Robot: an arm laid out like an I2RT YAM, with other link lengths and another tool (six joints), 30 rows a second.
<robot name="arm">
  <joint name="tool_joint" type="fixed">
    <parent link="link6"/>
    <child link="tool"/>
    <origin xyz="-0.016 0.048 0.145" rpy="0 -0.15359 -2.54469"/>
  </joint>
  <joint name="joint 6" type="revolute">
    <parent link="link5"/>
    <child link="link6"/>
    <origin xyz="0.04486 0 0.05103" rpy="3.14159 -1.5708 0"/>
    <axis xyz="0 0 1"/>
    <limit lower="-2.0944" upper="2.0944"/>
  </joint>
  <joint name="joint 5" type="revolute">
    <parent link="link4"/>
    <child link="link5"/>
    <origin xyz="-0.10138 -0.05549 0.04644" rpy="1.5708 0 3.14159"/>
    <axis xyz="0 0 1"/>
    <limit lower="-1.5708" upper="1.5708"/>
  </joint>
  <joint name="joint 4" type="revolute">
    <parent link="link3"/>
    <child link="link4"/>
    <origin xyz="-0.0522 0.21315 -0.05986" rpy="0 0 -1.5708"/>
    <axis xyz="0 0 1"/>
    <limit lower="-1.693" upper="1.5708"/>
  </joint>
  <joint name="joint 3" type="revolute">
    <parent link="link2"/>
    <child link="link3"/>
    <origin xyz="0 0.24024 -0.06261" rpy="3.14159 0 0"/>
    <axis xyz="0 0 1"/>
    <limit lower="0" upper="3.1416"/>
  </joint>
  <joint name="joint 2" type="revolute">
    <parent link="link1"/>
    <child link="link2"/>
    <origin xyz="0.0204 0.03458 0.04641" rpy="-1.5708 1.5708 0"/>
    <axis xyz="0 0 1"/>
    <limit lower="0" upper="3.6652"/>
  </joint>
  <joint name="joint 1" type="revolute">
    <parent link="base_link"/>
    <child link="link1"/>
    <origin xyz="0 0 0.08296"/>
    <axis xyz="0 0 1"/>
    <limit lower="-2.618" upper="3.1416"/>
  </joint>
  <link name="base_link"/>
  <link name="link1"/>
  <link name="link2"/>
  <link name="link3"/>
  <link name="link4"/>
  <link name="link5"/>
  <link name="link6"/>
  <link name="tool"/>
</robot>
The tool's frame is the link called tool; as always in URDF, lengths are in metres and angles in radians.
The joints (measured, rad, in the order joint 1, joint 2, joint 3, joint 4, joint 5, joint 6), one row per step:
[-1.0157, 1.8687, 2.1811, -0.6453, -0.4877, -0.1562]
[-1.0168, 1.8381, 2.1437, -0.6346, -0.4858, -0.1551]
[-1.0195, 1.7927, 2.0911, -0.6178, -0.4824, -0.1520]
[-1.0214, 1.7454, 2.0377, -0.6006, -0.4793, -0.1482]
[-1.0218, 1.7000, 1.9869, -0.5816, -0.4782, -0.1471]
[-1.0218, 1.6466, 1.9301, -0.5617, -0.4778, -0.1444]
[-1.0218, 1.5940, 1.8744, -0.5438, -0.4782, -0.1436]
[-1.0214, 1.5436, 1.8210, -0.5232, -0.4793, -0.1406]
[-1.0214, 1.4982, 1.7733, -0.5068, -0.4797, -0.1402]
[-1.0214, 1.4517, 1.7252, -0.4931, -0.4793, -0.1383]
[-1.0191, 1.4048, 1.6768, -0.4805, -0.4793, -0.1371]
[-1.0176, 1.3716, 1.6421, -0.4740, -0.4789, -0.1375]
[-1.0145, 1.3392, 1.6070, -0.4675, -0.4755, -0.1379]
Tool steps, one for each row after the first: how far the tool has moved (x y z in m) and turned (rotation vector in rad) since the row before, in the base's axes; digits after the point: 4 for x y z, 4 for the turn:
[-0.0037, 0.0043, 0.0017, -0.0027, -0.0020, -0.0032]
[-0.0060, 0.0061, 0.0036, -0.0061, -0.0056, -0.0068]
[-0.0060, 0.0070, 0.0038, -0.0068, -0.0068, -0.0059]
[-0.0051, 0.0076, 0.0039, -0.0109, -0.0074, -0.0017]
[-0.0060, 0.0096, 0.0048, -0.0119, -0.0098, -0.0011]
[-0.0060, 0.0099, 0.0037, -0.0119, -0.0082, 0.0002]
[-0.0055, 0.0096, 0.0038, -0.0123, -0.0109, 0.0008]
[-0.0052, 0.0086, 0.0025, -0.0116, -0.0076, 0.0003]
[-0.0055, 0.0088, 0.0017, -0.0088, -0.0072, -0.0008]
[-0.0048, 0.0097, 0.0009, -0.0084, -0.0064, 0.0021]
[-0.0035, 0.0068, -0.0005, -0.0046, -0.0024, 0.0012]
[-0.0031, 0.0064, -0.0014, -0.0039, -0.0012, -0.0002]

